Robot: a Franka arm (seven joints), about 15 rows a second.
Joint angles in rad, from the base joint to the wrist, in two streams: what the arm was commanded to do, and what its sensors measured. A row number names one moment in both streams.
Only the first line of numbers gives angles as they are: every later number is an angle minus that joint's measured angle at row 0.
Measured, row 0:
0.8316 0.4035 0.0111 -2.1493 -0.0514 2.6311 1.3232
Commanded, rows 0 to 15:
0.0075 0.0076 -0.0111 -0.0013 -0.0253 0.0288 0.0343
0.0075 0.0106 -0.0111 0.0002 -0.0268 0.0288 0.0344
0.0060 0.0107 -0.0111 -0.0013 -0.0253 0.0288 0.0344
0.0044 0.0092 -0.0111 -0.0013 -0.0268 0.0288 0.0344
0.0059 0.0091 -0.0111 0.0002 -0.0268 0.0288 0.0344
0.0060 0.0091 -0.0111 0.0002 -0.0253 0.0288 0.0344
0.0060 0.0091 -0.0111 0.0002 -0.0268 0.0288 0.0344
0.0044 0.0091 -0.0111 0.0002 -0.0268 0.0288 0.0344
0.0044 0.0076 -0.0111 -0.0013 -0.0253 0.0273 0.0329
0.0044 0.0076 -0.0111 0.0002 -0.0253 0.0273 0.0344
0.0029 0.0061 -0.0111 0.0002 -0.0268 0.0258 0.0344
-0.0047 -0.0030 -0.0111 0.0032 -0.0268 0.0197 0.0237
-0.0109 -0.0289 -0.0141 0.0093 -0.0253 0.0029 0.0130
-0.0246 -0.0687 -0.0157 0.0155 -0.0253 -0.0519 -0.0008
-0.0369 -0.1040 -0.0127 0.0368 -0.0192 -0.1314 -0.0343
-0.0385 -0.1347 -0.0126 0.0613 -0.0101 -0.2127 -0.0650
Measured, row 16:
-0.0131 -0.0253 -0.0148 0.0207 -0.0022 -0.0272 -0.0038
